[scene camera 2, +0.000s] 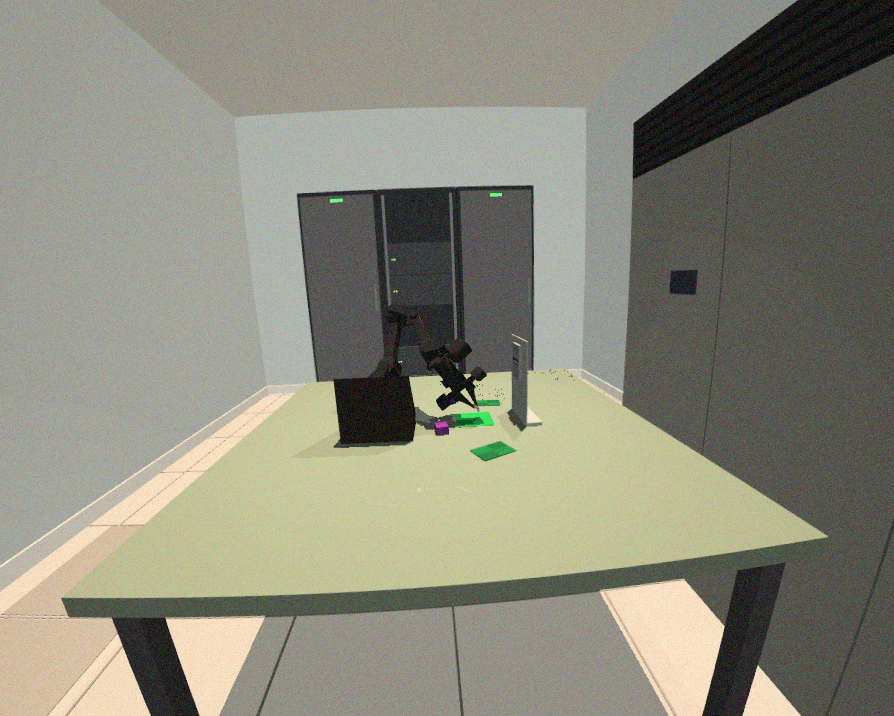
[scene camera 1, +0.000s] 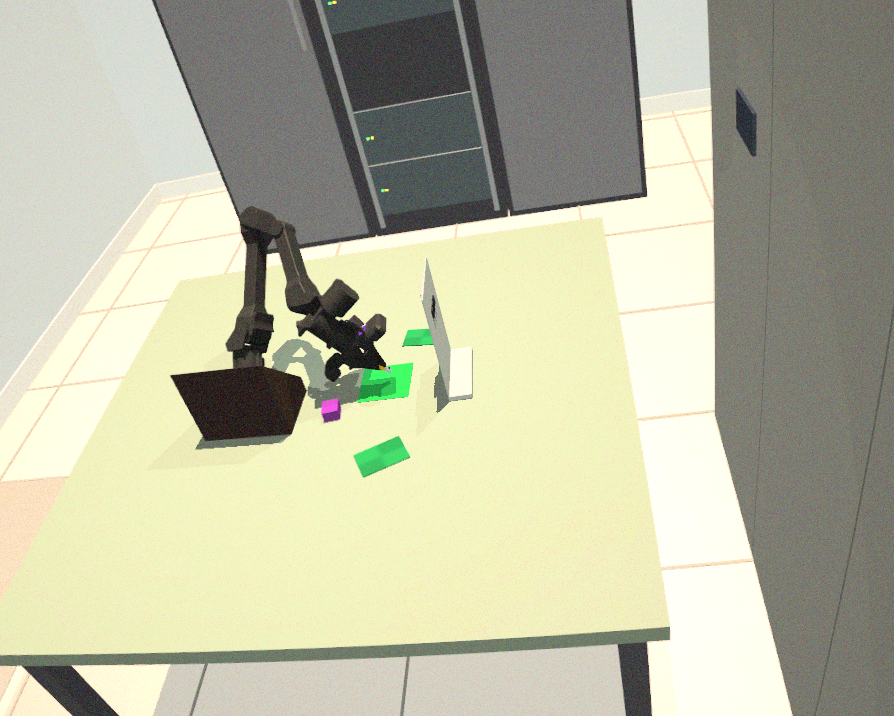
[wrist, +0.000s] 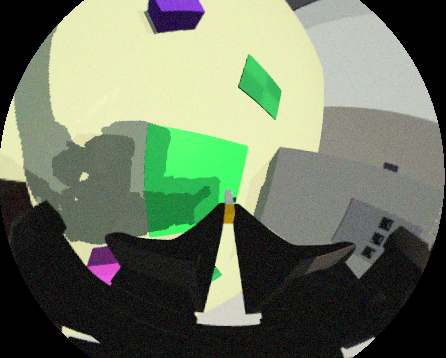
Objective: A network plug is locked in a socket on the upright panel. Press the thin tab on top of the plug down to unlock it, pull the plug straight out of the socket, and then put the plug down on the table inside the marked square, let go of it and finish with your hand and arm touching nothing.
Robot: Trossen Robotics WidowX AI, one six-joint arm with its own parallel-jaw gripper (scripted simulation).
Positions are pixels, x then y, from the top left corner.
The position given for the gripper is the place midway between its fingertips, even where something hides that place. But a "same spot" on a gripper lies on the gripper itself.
gripper: scene camera 2 475, 406; scene camera 1; wrist
same spot on gripper: point(scene camera 1: 370, 359) = point(wrist: 241, 279)
same spot on upright panel: point(wrist: 315, 199) = point(scene camera 1: 443, 343)
